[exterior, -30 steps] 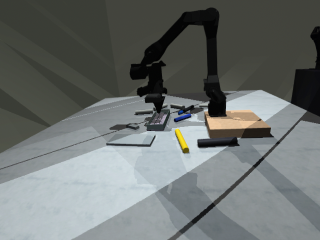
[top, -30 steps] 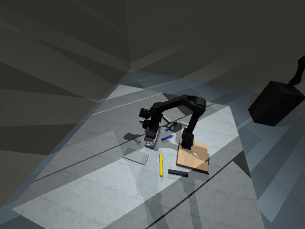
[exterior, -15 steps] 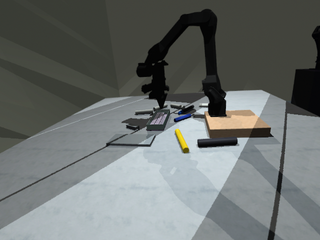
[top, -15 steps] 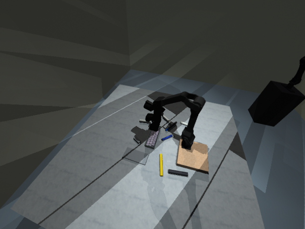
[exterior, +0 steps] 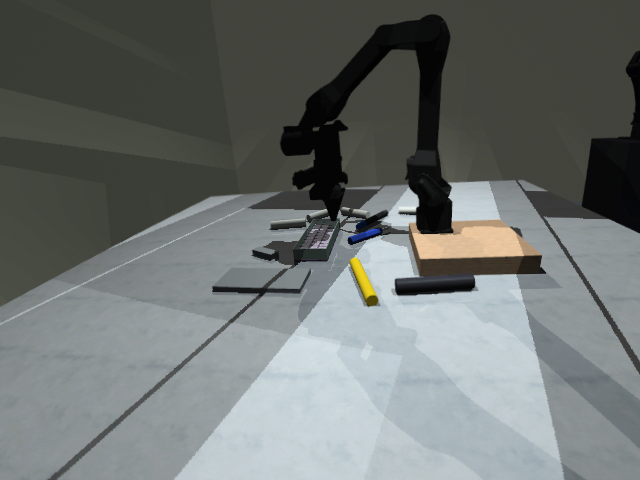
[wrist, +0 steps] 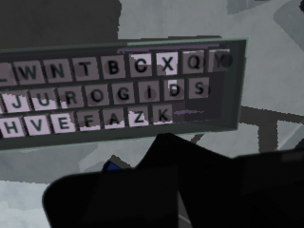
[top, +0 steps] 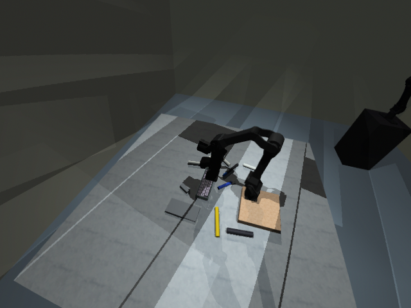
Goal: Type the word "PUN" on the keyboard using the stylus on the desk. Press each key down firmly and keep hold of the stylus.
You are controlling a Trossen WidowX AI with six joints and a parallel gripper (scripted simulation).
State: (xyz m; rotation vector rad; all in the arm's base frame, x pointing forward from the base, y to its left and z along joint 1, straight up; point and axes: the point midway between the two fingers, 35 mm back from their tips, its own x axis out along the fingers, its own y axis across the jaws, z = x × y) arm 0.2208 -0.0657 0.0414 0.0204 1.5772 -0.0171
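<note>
My gripper tip is now 10 cm past the blue stylus and 3 cm above it. Round my gripper tip: blue-capped pen (8 cm behind, 8 cm to the right, 3 cm below); then small grey block (14 cm ahead, 11 cm to the left, 3 cm below); then stylus tip (12 cm behind, 2 cm to the right, 3 cm below).
</note>
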